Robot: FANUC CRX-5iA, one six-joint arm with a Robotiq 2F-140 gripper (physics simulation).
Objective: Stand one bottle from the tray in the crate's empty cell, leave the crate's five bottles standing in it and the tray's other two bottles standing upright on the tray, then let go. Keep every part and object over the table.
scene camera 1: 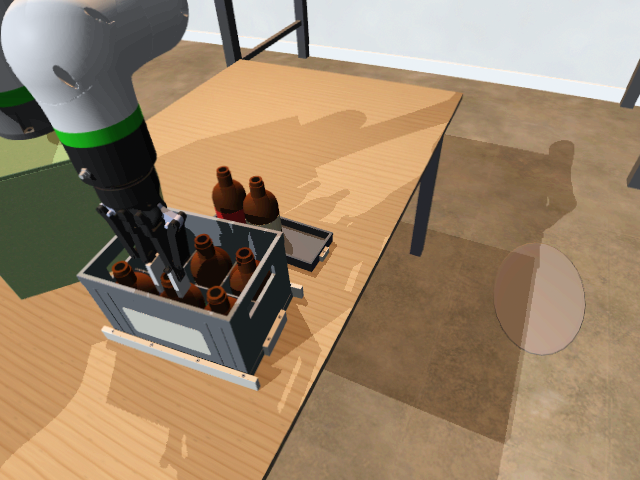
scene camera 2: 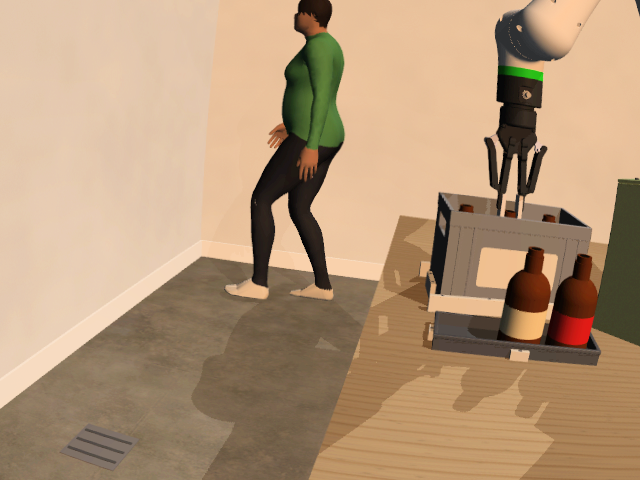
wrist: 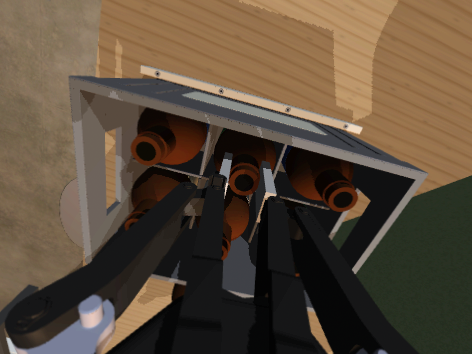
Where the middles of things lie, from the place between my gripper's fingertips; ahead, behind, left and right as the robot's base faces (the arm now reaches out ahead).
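Scene:
The crate rail (scene camera 1: 249, 381) is 10 mm ahead of my hand, 60 mm to the right of it and 120 mm below it. Relative to the same hand, the red-label bottle (scene camera 2: 576, 298) is 90 mm behind, 280 mm to the left and 50 mm below.

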